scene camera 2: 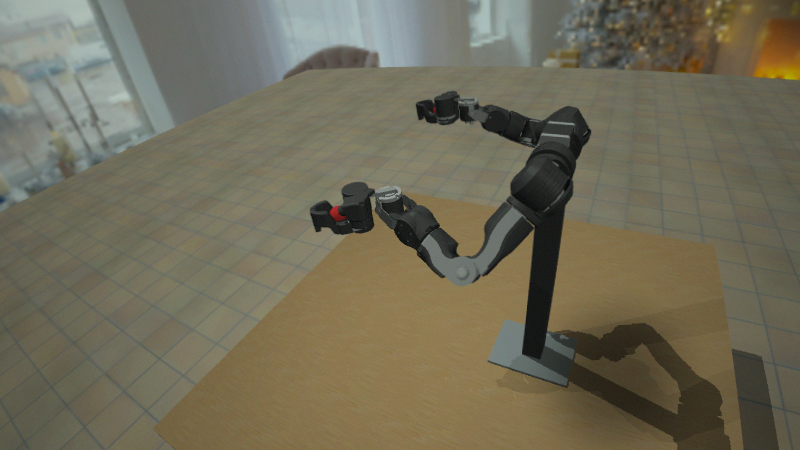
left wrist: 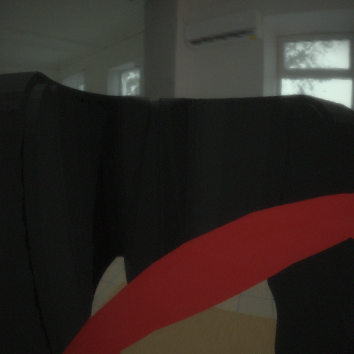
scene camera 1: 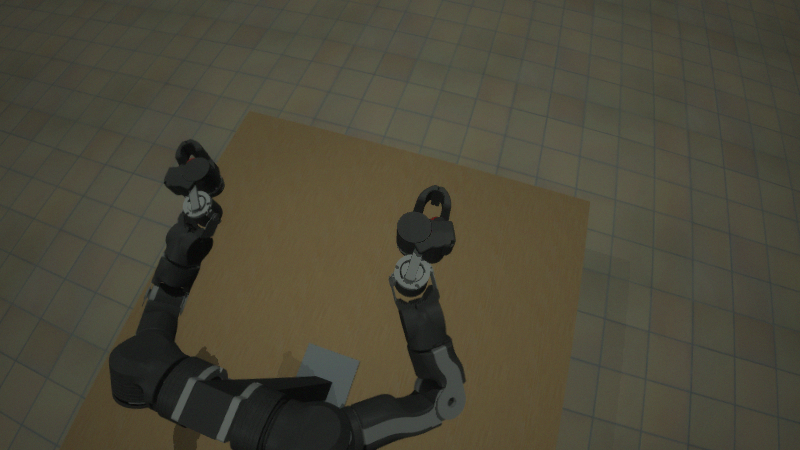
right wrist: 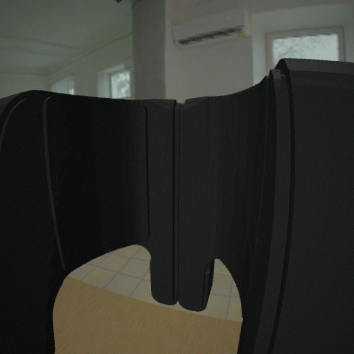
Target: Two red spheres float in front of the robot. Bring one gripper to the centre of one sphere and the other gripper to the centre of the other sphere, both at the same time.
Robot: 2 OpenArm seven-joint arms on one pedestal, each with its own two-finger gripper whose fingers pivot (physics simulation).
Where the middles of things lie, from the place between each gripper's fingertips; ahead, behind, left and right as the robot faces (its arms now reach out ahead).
Labels:
The grey base plate (scene camera 2: 554, 366) lies 45 cm behind my right hand, 21 cm to the left of it and 70 cm below it.
The grey base plate is 650 mm below my left hand, 430 mm behind it and 350 mm to the right of it.

